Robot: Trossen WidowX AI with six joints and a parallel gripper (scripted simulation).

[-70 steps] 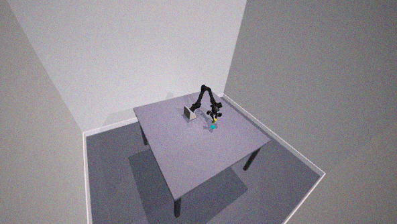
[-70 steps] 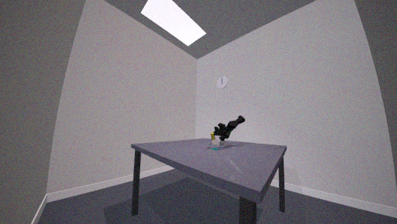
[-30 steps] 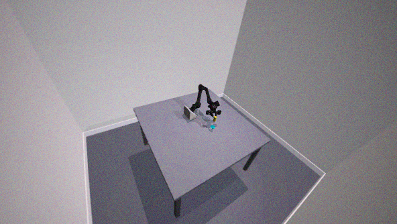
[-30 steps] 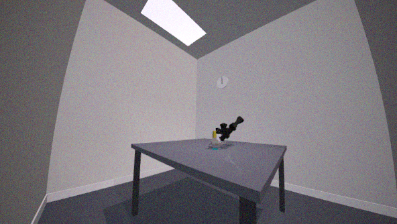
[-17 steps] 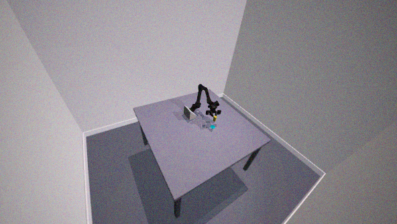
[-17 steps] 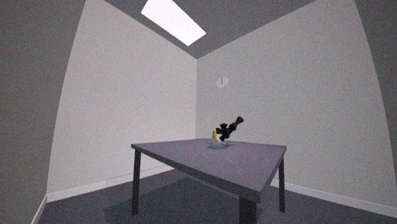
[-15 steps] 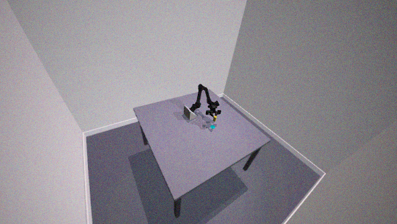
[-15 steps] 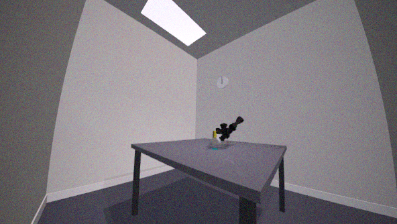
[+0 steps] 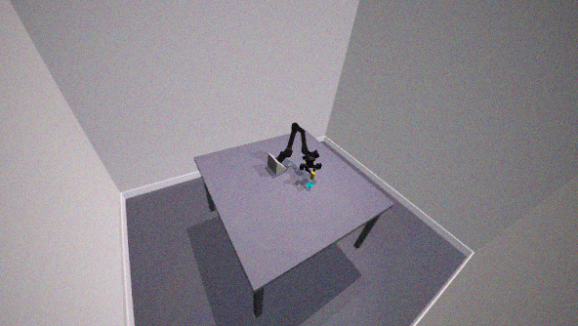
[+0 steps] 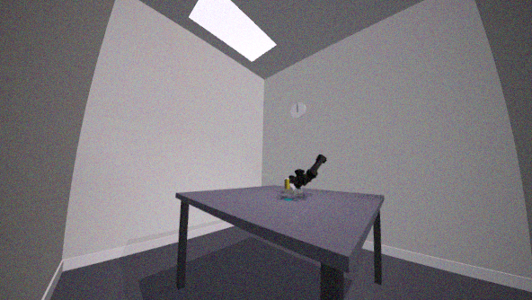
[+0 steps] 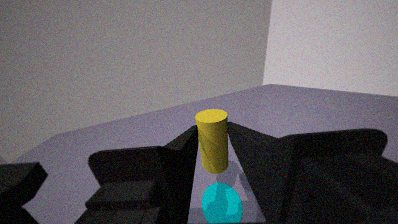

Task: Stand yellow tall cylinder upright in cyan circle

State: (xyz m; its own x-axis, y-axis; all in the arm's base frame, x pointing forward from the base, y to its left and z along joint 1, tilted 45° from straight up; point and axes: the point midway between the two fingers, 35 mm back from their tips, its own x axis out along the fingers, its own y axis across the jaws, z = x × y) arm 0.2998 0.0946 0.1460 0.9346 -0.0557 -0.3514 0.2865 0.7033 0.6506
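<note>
My gripper tip is 130 mm above the cyan circle and 10 mm past it. From my gripper tip the other things lie so: yellow tall cylinder 20 mm below.
</note>
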